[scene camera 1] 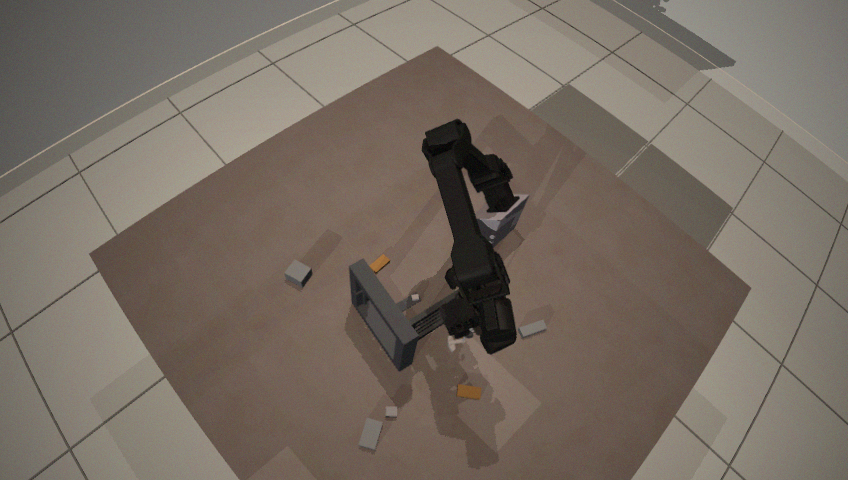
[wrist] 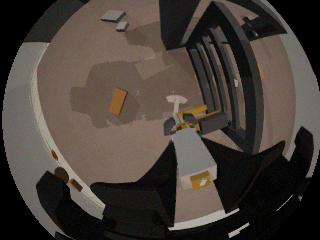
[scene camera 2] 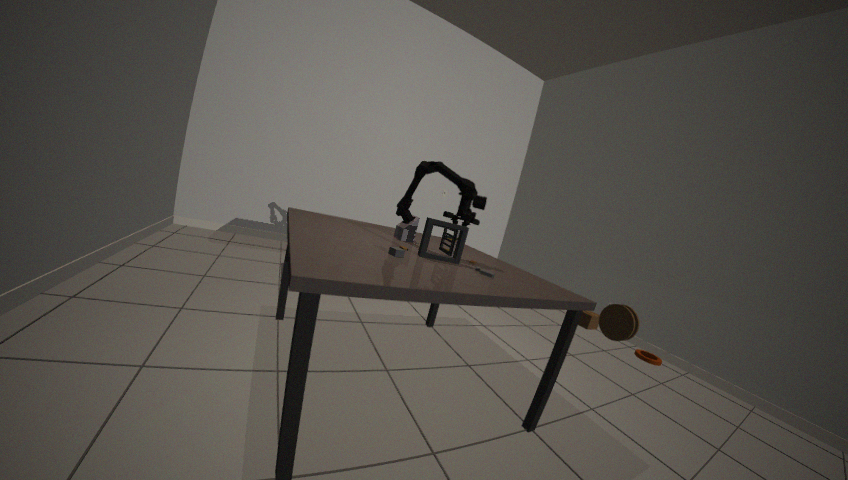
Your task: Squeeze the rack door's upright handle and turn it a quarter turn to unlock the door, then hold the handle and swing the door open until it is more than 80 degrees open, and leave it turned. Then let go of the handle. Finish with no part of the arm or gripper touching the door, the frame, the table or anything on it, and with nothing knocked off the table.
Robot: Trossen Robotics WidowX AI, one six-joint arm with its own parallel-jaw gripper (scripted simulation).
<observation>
same spot on grey rack: (scene camera 2: 423,252) = (scene camera 1: 354,302)
</observation>
